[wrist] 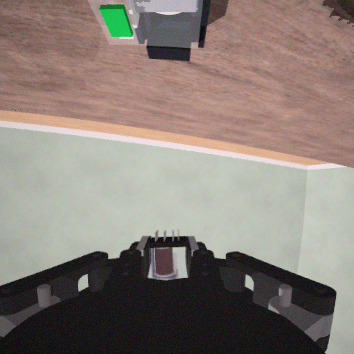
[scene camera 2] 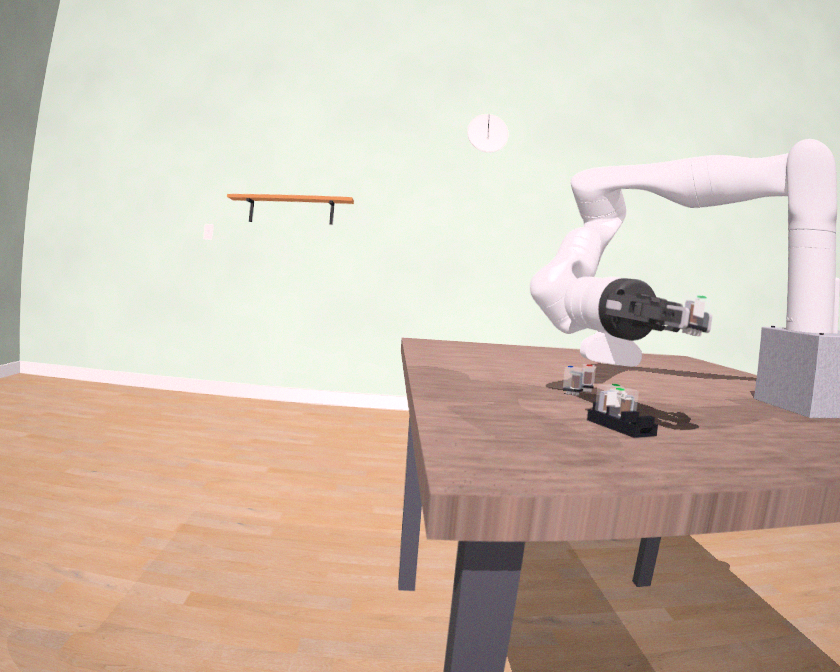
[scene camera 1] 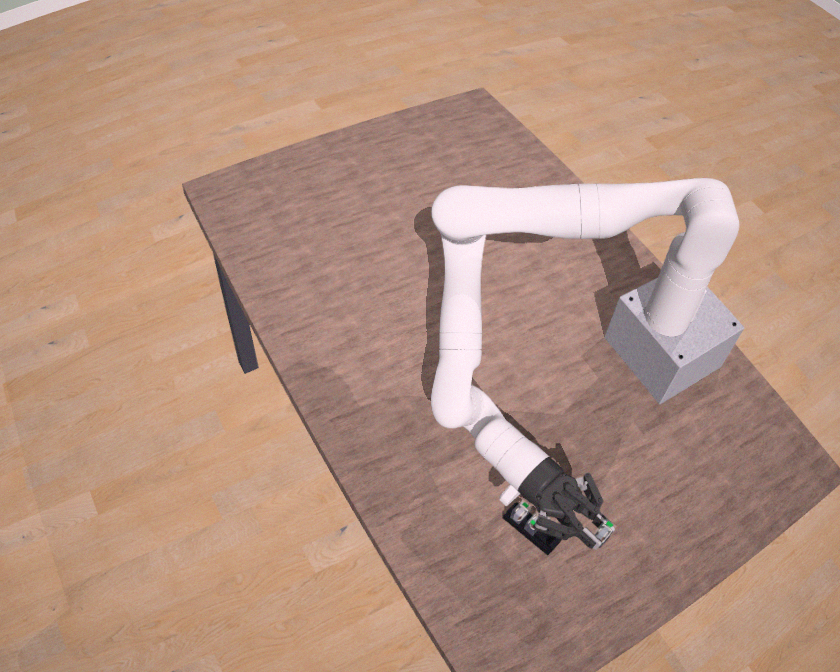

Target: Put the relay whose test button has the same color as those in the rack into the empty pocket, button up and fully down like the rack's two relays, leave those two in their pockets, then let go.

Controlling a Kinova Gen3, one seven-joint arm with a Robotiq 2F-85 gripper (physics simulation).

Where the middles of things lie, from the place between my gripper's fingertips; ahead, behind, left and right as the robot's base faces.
Now: hand 5 cm short of the black rack (scene camera 2: 631, 424), 11 cm to the left of it and 13 cm above it.
